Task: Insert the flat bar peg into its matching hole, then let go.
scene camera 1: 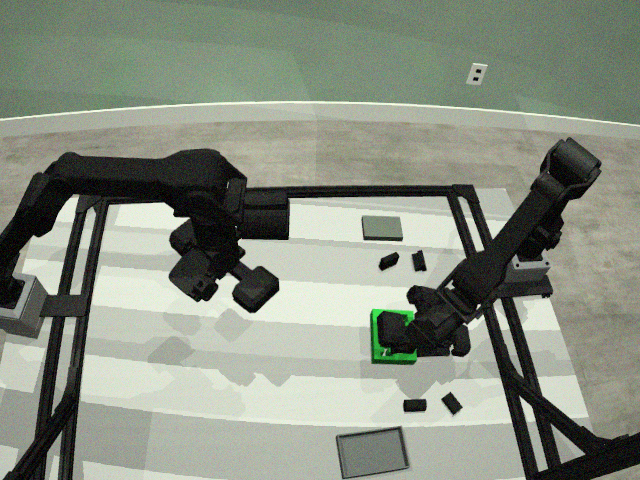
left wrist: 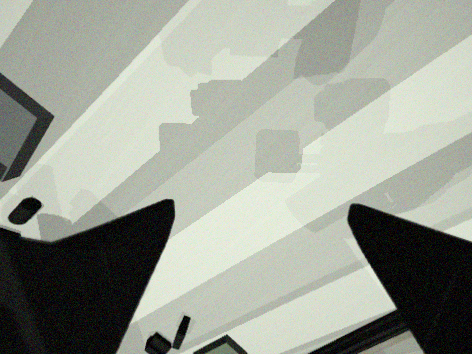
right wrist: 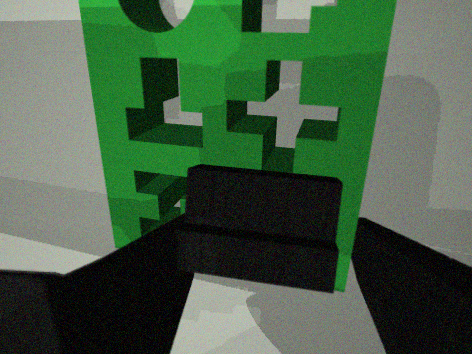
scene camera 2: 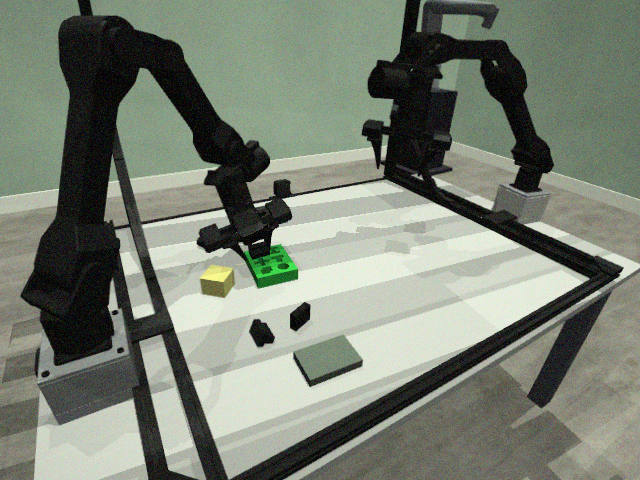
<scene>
My left gripper (scene camera 1: 228,291) is open, with nothing in its grasp. My right gripper (scene camera 2: 257,255) grips a green hole board (scene camera 2: 278,267).
The green hole board is seen too in scene camera 1 (scene camera 1: 377,350) and in the right wrist view (right wrist: 224,60). My left gripper is seen too in the left wrist view (left wrist: 260,209) and in scene camera 2 (scene camera 2: 397,172). My right gripper also shows in scene camera 1 (scene camera 1: 403,353) and in the right wrist view (right wrist: 274,227). The left wrist view does not show the green hole board, which is hidden by my left gripper.
</scene>
